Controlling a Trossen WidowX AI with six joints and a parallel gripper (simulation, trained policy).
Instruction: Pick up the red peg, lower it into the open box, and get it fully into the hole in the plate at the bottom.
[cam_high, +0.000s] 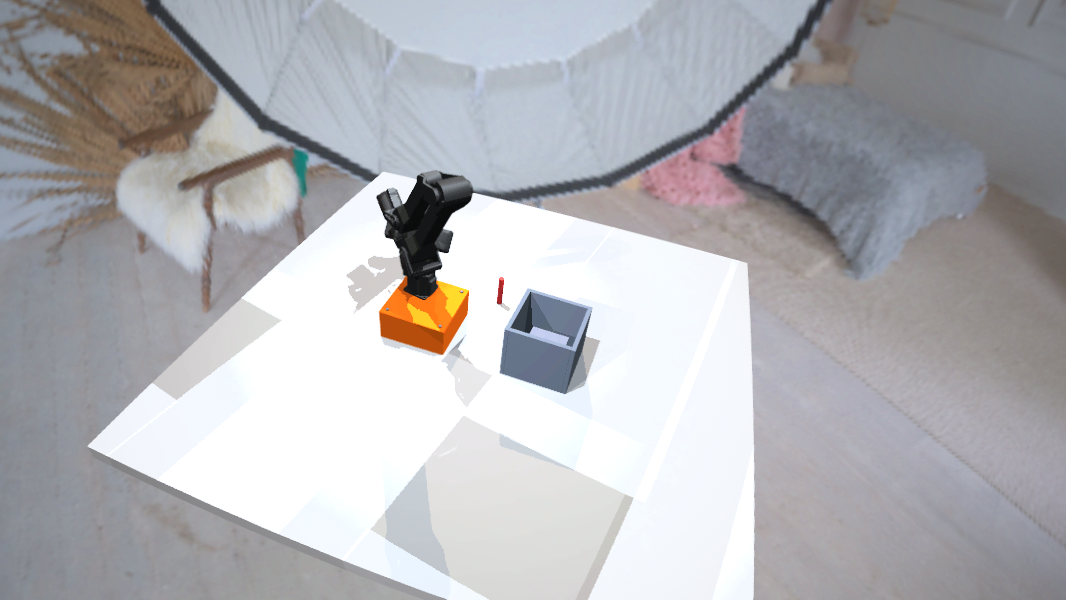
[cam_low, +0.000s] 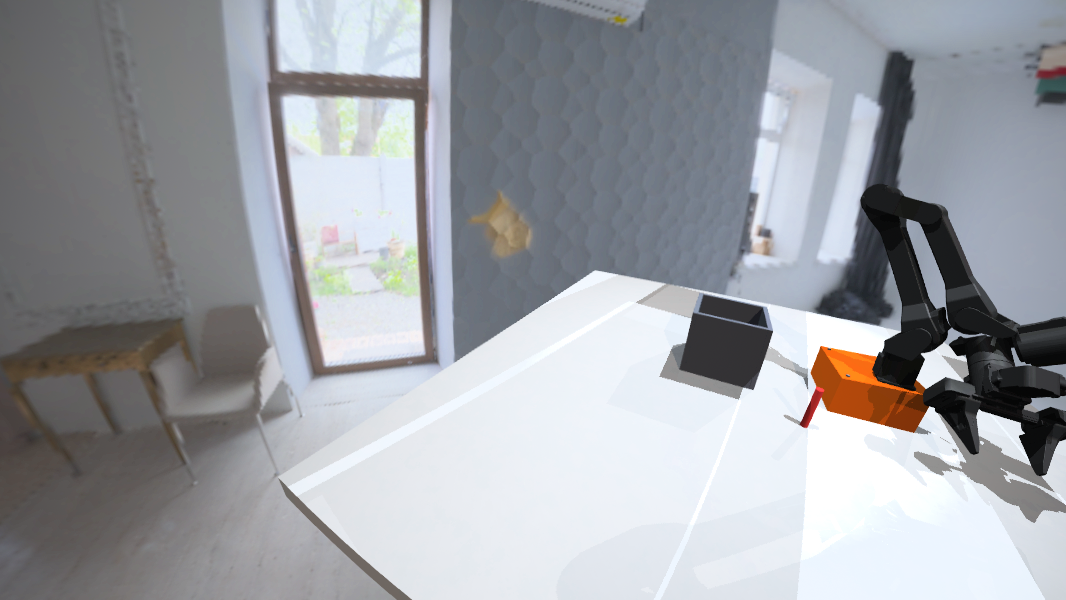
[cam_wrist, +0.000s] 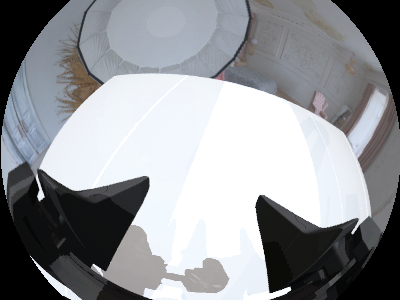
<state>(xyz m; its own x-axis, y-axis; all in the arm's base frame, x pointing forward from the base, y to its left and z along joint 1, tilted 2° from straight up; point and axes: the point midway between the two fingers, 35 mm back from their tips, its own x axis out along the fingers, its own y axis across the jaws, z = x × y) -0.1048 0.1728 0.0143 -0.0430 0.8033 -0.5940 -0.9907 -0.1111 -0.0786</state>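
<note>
My gripper tip is now 250 mm short of the red peg, 50 mm to the left of it and 40 mm above it. Round my gripper tip: grey plate 440 mm ahead, 190 mm to the right, 40 mm below.
</note>
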